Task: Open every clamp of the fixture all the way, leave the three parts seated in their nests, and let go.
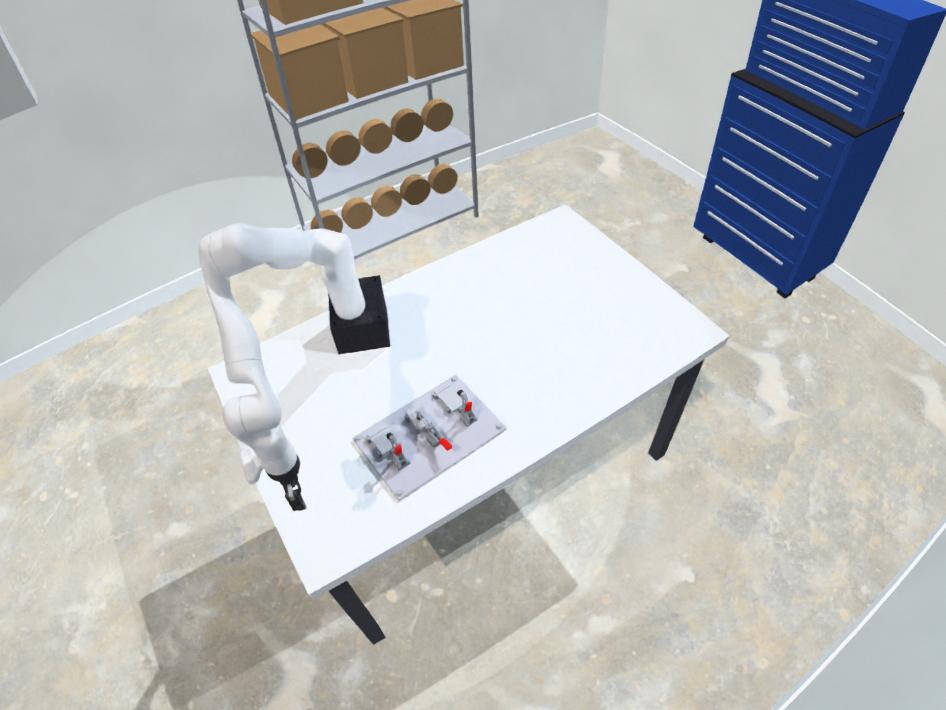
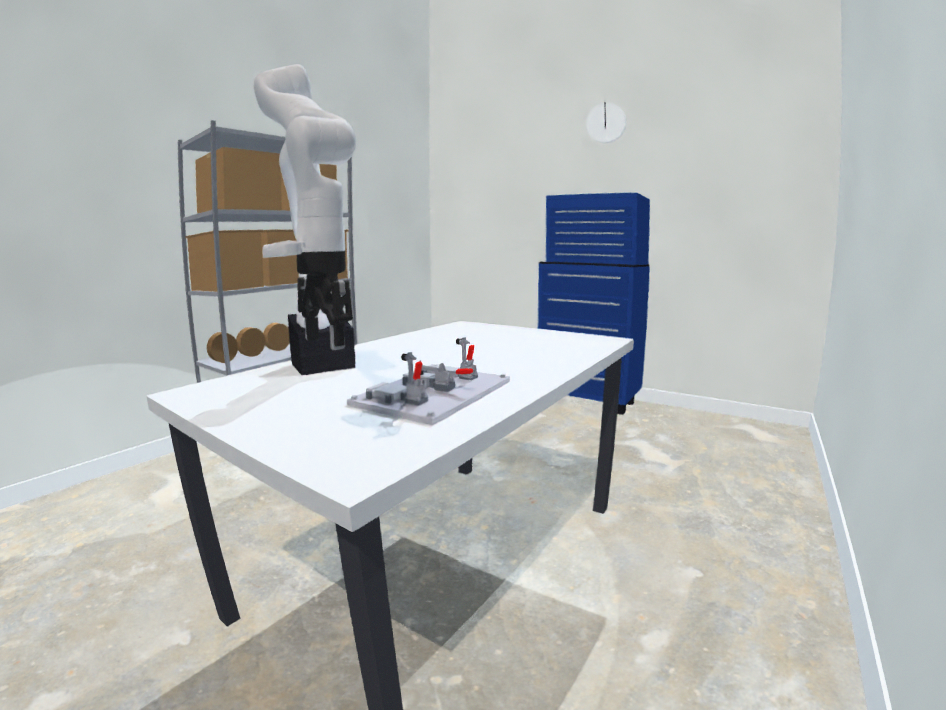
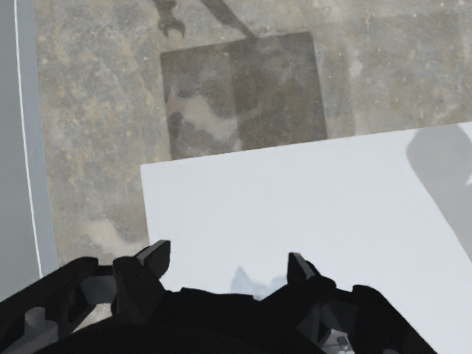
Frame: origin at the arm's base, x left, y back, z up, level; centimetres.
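Where they show: gripper, between the fingertips: [image 1: 298, 490] [image 2: 324, 344] [image 3: 228, 259]; arm's base, origin of its link: [image 1: 350, 306].
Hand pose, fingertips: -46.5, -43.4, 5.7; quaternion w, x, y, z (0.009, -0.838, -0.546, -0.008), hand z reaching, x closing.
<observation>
Each offset is from my fingertips to the top centre of the thing, as dx, dy, dz. "spot": to the spot under its first point. Level surfaces: height alone.
The fixture plate [image 1: 477, 433] [image 2: 458, 398] lies on the table with three red-handled clamps. The near clamp's handle {+26.1, -2.6, -8.5} [image 1: 398, 450] [image 2: 417, 370] and the far clamp's handle {spot: +47.5, -5.8, -10.4} [image 1: 468, 407] [image 2: 470, 352] stand up, and their arms are raised. The middle clamp's handle {+36.7, -6.7, -11.4} [image 1: 445, 443] [image 2: 463, 371] lies flat toward the table's front; its arm looks lowered. The near grey part {+27.3, +6.1, -15.4} [image 2: 384, 392] sits in its nest; the other parts are small and partly hidden behind the clamps. My gripper [image 1: 296, 504] [image 2: 324, 345] [image 3: 228, 259] is open and empty, above the table's left end, apart from the fixture.
The white table {dz -19.0} [image 1: 550, 305] [image 2: 259, 412] [image 3: 300, 200] carries the black robot base [image 1: 360, 324] behind the fixture. A shelf rack [image 1: 473, 152] [image 2: 215, 252] with boxes stands behind the table. A blue drawer cabinet [image 1: 779, 175] [image 2: 588, 282] stands farther off.
</observation>
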